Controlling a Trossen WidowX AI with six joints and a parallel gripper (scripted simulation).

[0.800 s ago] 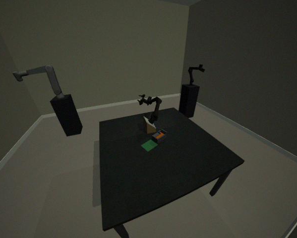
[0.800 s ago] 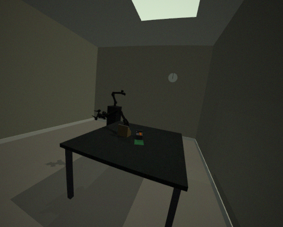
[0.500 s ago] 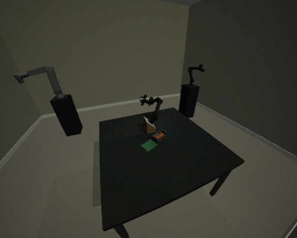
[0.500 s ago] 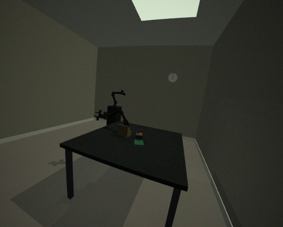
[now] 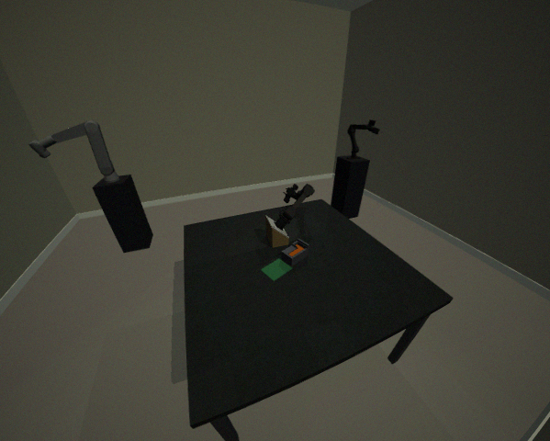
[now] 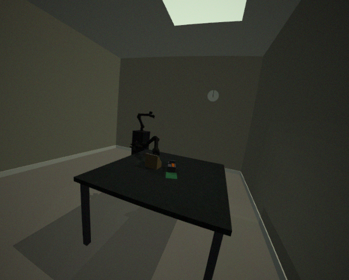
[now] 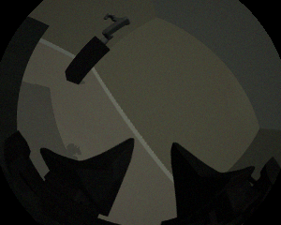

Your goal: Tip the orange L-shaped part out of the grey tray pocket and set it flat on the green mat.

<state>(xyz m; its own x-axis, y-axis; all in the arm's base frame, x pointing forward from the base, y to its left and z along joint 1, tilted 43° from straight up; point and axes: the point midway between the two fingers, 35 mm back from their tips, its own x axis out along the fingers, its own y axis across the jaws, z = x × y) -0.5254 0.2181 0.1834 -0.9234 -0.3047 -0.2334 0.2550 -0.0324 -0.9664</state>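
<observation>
My gripper tip is now 78 cm short of the orange L-shaped part, 24 cm to the left of it and 6 cm above it. Round my gripper tip: green mat (84 cm ahead, 39 cm to the right, 13 cm below).
</observation>
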